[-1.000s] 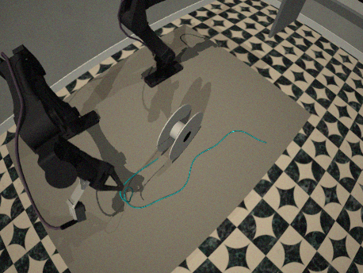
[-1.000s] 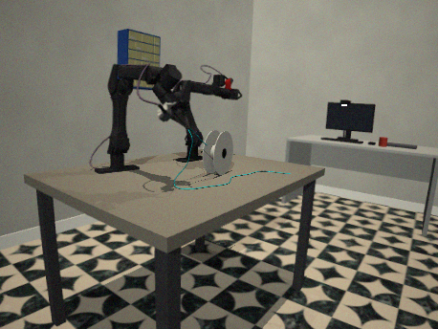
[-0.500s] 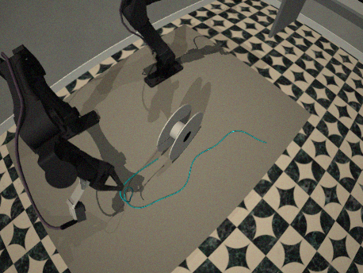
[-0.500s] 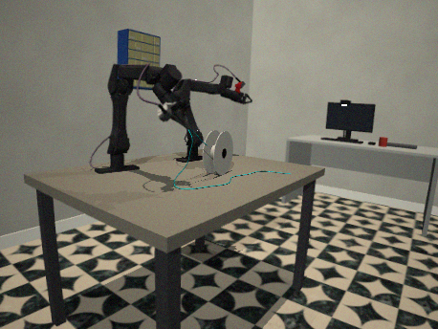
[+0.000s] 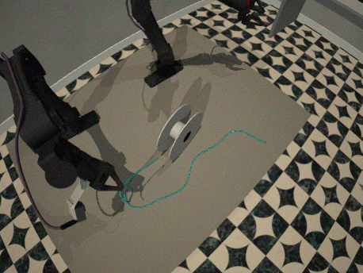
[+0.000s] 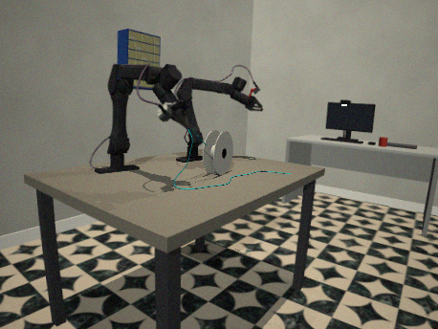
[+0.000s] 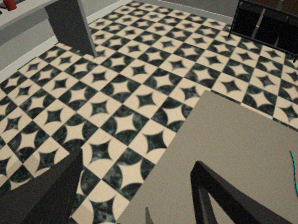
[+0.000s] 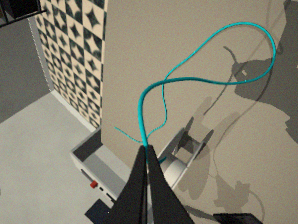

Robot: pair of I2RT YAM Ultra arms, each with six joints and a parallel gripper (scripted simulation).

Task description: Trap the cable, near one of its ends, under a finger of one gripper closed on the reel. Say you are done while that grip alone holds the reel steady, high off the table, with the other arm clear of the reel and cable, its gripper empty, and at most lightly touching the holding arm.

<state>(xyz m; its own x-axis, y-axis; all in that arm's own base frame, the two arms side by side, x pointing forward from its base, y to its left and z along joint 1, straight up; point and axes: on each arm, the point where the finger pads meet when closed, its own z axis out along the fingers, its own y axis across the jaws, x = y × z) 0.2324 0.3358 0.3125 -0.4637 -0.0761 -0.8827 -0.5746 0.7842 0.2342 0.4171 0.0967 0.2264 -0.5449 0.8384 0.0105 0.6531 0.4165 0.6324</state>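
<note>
Right now the white reel is 50 cm to the right of my left hand, 21 cm below it and 12 cm ahead of it.
My right hand is 80 mm past the white reel, 260 mm to the right of it and 130 mm above it.
</note>
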